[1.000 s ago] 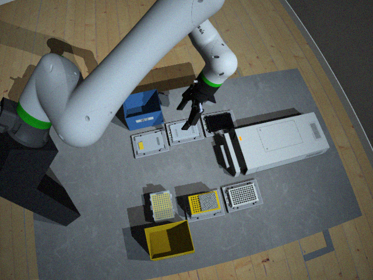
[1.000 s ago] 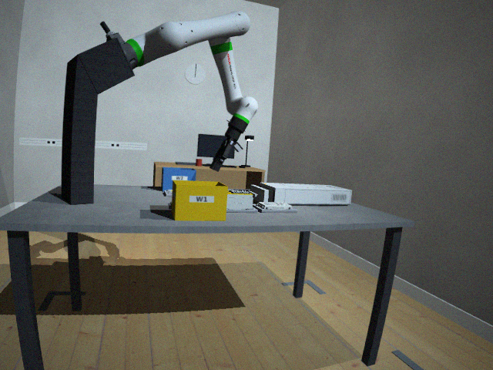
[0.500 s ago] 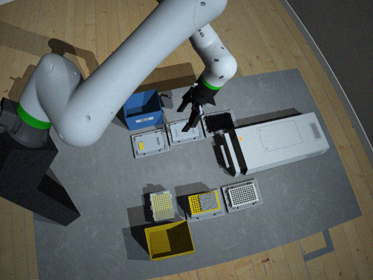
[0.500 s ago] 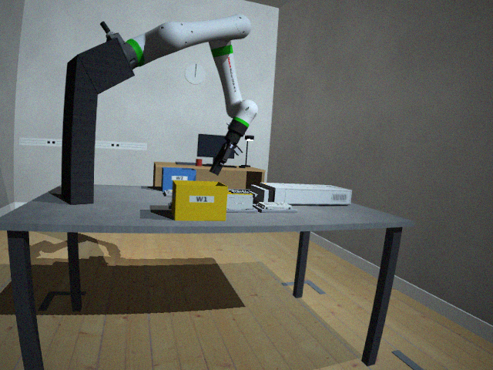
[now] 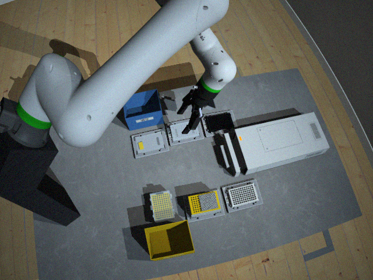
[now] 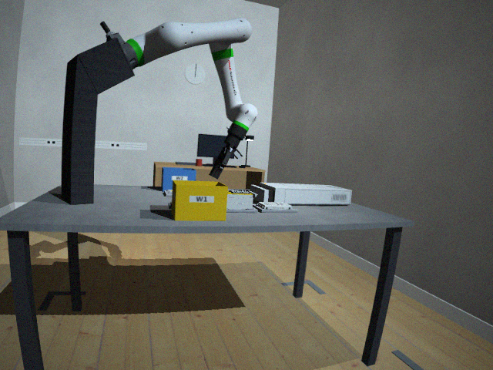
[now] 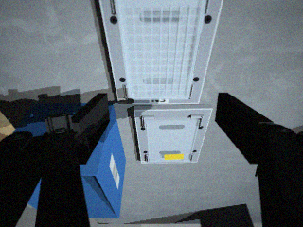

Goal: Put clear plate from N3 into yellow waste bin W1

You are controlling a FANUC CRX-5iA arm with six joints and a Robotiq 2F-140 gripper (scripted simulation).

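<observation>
My gripper is now 10 cm above the clear plate. The rest, counted from my hand: N3 label: 10 cm below, 7 cm behind, 1 cm to the right; black plate: 17 cm ahead, 10 cm below, 3 cm to the left; blue bin: 19 cm behind, 11 cm to the left, 8 cm below.
</observation>
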